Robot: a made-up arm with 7 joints. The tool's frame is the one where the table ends. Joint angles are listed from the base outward.
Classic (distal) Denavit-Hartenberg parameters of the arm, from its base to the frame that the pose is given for. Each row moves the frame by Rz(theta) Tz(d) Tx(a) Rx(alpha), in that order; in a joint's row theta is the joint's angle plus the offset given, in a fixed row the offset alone. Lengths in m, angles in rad.
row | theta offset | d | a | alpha
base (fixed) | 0 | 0 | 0 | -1.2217
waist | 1.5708 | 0 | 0 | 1.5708
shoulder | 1.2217 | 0 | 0 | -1.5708
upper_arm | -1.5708 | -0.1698 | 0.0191 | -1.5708
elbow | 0 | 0 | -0.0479 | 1.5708
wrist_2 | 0 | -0.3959 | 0 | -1.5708
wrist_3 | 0 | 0 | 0 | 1.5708
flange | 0 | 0 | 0 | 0
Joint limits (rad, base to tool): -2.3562..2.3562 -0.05..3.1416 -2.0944..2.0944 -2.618..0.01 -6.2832..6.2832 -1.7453..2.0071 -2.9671..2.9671
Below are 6 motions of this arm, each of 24 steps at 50 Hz.
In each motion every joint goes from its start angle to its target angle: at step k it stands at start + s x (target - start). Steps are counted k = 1, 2, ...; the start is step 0. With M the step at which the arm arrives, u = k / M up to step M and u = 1 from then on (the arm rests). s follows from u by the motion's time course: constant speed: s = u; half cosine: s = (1 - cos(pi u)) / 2; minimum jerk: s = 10 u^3 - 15 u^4 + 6 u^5.
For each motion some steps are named. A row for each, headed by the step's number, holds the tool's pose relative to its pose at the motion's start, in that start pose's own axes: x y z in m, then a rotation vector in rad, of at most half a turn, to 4 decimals.
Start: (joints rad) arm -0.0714 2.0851 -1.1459 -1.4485 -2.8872 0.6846 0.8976
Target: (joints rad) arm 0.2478 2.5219 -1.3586 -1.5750 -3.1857 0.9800 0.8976
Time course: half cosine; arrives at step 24
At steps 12, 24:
12: 0.0542 0.0113 0.0844 0.2082 -0.2956 -0.0584
24: 0.0768 0.0217 0.1795 0.4378 -0.5882 -0.0399

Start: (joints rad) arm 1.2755 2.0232 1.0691 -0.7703 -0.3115 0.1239 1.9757
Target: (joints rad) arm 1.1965 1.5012 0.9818 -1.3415 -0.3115 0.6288 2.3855
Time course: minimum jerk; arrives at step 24
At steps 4, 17, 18, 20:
4: -0.0041 0.0012 0.0016 0.0135 0.0003 0.0198
17: -0.0925 0.0060 0.0560 0.3238 -0.0319 0.4983
18: -0.0970 0.0048 0.0601 0.3428 -0.0363 0.5285
20: -0.1029 0.0029 0.0659 0.3694 -0.0429 0.5707

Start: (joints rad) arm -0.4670 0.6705 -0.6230 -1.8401 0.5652 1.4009 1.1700
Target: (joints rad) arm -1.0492 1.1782 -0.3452 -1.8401 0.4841 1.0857 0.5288
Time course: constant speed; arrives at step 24
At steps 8, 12, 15, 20, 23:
8: 0.0628 0.0047 0.0764 -0.0302 -0.3691 -0.2251
12: 0.0867 0.0070 0.1247 -0.0226 -0.5614 -0.3363
15: 0.1002 0.0091 0.1645 -0.0057 -0.7084 -0.4173
20: 0.1128 0.0143 0.2361 0.0460 -0.9574 -0.5446
23: 0.1139 0.0187 0.2813 0.0921 -1.1084 -0.6143

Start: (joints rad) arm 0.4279 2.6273 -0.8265 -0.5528 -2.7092 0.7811 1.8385
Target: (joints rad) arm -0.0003 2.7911 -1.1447 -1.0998 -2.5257 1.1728 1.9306
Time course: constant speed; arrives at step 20
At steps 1, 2, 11, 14, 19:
1: 0.0035 0.0003 -0.0003 0.0283 -0.0052 0.0192
2: 0.0071 0.0006 -0.0005 0.0565 -0.0103 0.0387
11: 0.0473 0.0040 0.0017 0.3046 -0.0470 0.2295
14: 0.0636 0.0061 0.0037 0.3863 -0.0537 0.2992
19: 0.0935 0.0116 0.0080 0.5230 -0.0557 0.4214

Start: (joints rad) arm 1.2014 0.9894 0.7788 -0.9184 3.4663 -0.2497 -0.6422
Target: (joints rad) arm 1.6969 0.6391 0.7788 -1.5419 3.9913 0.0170 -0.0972
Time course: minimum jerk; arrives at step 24
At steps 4, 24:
4: 0.0004 0.0031 0.0017 0.0028 0.0146 0.0285
24: 0.0217 0.0671 0.0741 0.1458 0.2906 0.9022

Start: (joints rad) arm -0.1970 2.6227 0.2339 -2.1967 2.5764 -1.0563 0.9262
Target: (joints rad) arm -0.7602 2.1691 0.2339 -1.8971 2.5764 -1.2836 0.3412
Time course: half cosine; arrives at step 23
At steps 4, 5, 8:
4: 0.0108 -0.0146 -0.0153 -0.0666 -0.0524 -0.0365
5: 0.0168 -0.0229 -0.0231 -0.1015 -0.0818 -0.0556
8: 0.0418 -0.0580 -0.0505 -0.2334 -0.2069 -0.1272

